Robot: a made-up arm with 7 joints. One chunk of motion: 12 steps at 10 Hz.
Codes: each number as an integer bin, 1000 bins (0 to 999) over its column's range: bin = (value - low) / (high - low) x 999, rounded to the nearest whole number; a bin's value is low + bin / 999 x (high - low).
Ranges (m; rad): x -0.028..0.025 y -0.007..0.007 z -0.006..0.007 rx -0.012..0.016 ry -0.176..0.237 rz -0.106..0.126
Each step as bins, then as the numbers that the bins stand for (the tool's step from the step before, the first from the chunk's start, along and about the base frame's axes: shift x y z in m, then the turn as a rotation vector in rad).
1 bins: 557 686 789 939 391 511
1 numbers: 0.00155 0.00261 0.00427 0.01432 -0.01436 0.01267
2 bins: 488 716 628 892 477 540
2 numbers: -0.00211 0.00303 0.00217 0.01300 0.02120 0.01941
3 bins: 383 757 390 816 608 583
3 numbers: -0.00768 0.00361 -0.00092 0.01087 0.07536 0.02939
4 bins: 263 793 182 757 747 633
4 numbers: -0.01405 0.00411 -0.00363 0.00922 0.13282 0.04100
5 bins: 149 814 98 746 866 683
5 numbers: -0.02010 0.00441 -0.00472 0.00891 0.18202 0.05261
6 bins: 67 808 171 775 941 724
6 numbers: -0.02445 0.00432 -0.00377 0.00972 0.21302 0.06214
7 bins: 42 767 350 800 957 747
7 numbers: -0.02577 0.00375 -0.00145 0.01042 0.21964 0.06748
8 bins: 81 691 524 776 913 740
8 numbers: -0.02370 0.00268 0.00082 0.00975 0.20145 0.06585
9 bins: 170 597 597 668 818 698
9 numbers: -0.01898 0.00137 0.00177 0.00672 0.16217 0.05610
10 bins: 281 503 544 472 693 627
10 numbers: -0.01309 0.00005 0.00108 0.00123 0.11050 0.03961
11 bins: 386 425 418 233 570 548
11 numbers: -0.00752 -0.00104 -0.00056 -0.00547 0.05965 0.02126
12 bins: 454 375 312 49 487 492
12 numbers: -0.00391 -0.00174 -0.00194 -0.01063 0.02533 0.00826
